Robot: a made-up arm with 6 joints.
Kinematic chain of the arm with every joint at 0, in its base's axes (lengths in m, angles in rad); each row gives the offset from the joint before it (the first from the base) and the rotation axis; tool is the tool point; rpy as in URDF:
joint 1: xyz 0 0 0.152 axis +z
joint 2: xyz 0 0 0 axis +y
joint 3: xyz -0.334 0 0.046 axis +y
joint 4: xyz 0.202 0 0.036 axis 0.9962 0 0.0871
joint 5: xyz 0 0 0 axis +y
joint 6: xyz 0.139 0 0.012 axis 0.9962 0 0.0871
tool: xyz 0 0 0 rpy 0 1.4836 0
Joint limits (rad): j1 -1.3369..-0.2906 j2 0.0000..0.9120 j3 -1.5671..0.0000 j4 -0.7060..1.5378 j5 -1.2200..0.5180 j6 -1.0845..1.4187
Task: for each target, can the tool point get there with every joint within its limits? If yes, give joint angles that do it. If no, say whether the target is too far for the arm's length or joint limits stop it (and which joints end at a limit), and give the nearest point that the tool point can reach.
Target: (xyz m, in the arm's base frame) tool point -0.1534 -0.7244 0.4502
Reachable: no: too far | nearest point -0.0234 -0.1719 0.4466 | short by 0.568 m
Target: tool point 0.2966 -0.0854 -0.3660
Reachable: no: joint limits stop it (at a limit: joint 2, joint 3, joint 5) | nearest point 0.0490 -0.0141 0.1810 | short by 0.605 m
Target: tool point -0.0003 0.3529 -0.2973
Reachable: no: joint limits stop it (at a limit: joint 1, joint 2, joint 3, joint 5) | nearest point 0.0354 0.0314 0.1794 | short by 0.576 m
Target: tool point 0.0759 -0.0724 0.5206
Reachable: yes | joints -0.7384 0.7212 -0.8639 0.1345 -0.1324 -0.3260
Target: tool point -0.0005 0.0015 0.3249
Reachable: yes | joints -0.7135 0.0694 -0.1864 -0.0456 -0.1216 0.7817
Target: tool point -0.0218 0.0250 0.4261
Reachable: yes | joints -0.9334 0.1359 -0.5541 1.2551 -0.0213 -0.5463
